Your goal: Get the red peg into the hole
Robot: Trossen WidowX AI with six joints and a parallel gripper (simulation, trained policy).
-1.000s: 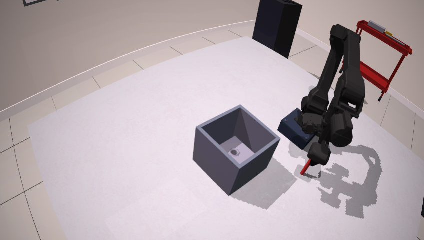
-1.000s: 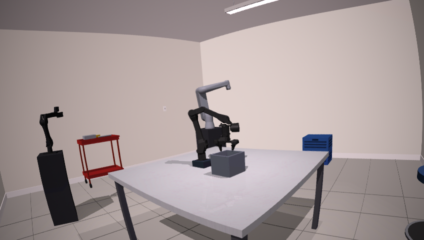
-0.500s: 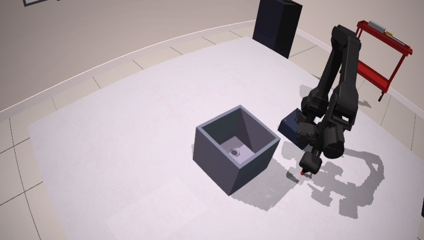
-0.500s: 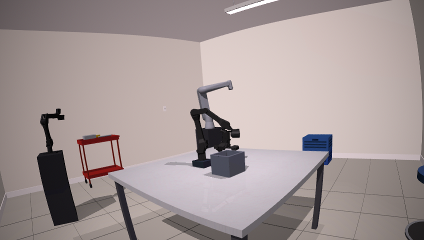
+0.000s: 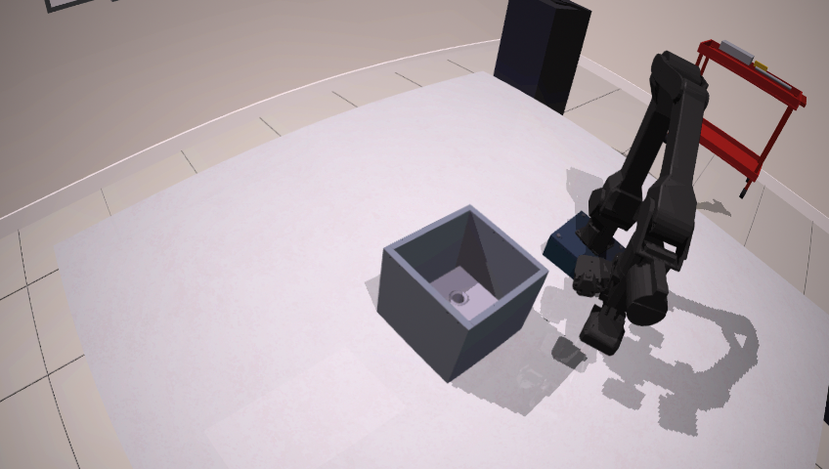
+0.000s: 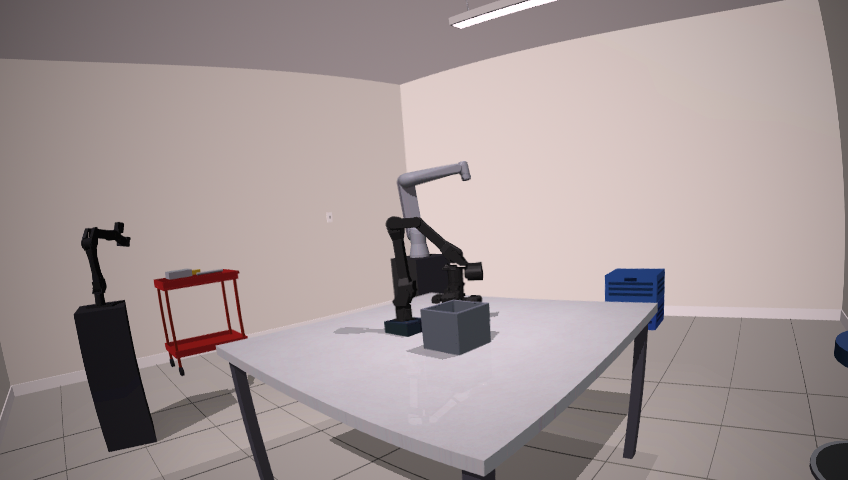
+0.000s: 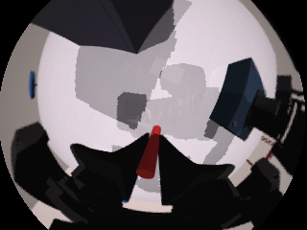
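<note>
My gripper tip is now 10 mm below the red peg. The rest, counted from my gripper tip: grey plate (180 mm ahead, 160 mm to the right, 20 mm above).
</note>
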